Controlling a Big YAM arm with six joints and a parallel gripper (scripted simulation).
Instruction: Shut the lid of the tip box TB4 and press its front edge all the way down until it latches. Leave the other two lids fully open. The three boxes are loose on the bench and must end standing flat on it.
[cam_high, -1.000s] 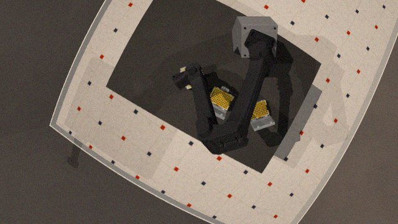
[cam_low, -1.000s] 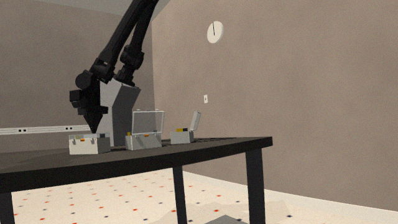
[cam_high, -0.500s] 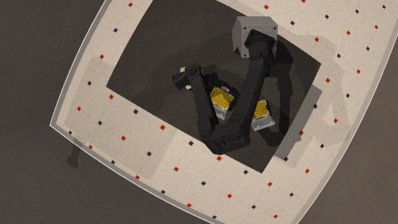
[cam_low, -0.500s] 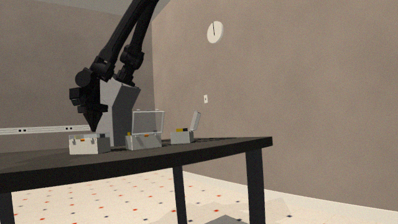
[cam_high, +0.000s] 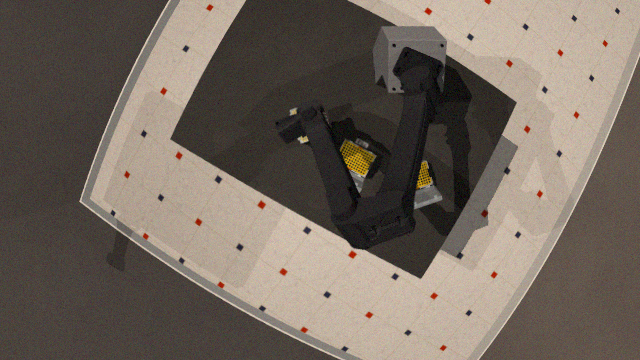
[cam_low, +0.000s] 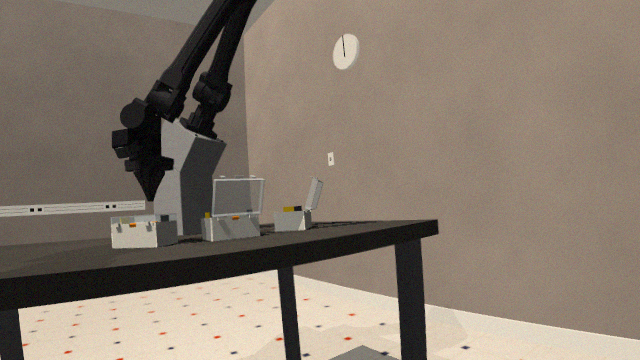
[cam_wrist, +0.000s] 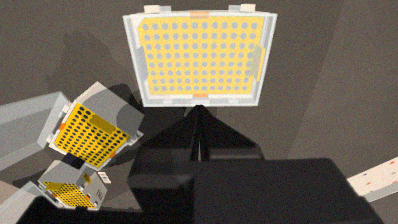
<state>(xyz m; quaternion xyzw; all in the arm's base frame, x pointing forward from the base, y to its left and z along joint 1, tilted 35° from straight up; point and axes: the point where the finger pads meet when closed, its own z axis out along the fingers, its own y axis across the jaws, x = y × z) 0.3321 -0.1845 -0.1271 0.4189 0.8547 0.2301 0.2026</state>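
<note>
Right now my hand is 2 cm short of the lid, 2 cm to the left of it and 5 cm above it.
</note>
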